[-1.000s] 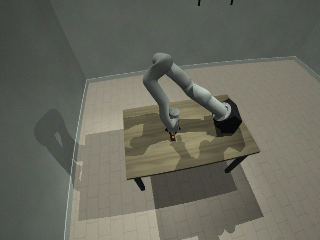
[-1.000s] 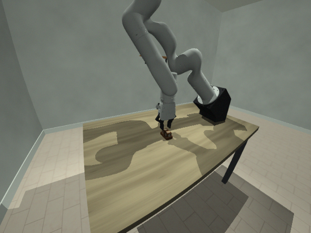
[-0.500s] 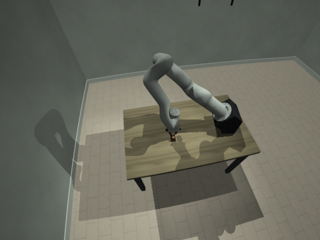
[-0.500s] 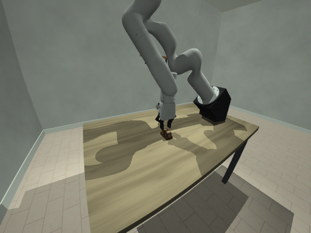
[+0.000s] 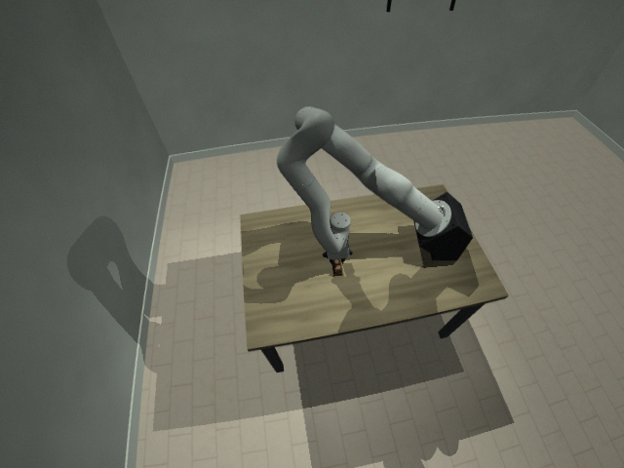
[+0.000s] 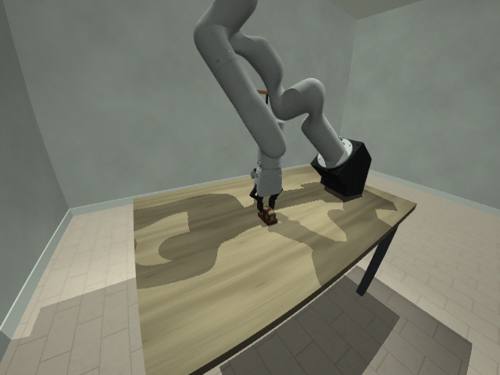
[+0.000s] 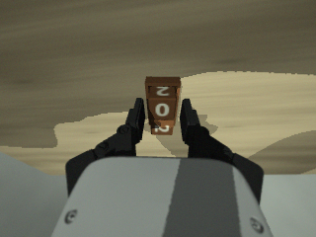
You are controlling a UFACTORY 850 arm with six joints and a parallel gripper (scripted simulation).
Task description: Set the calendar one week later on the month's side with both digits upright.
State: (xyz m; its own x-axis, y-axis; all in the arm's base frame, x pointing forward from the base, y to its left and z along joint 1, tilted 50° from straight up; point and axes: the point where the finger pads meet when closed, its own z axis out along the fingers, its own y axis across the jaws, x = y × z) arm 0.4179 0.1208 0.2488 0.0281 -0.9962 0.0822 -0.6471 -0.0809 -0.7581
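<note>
My hand is 30 mm above the brown digit cube. The rest, counted from my hand: brown tray (50 mm below, 20 mm to the left).
</note>
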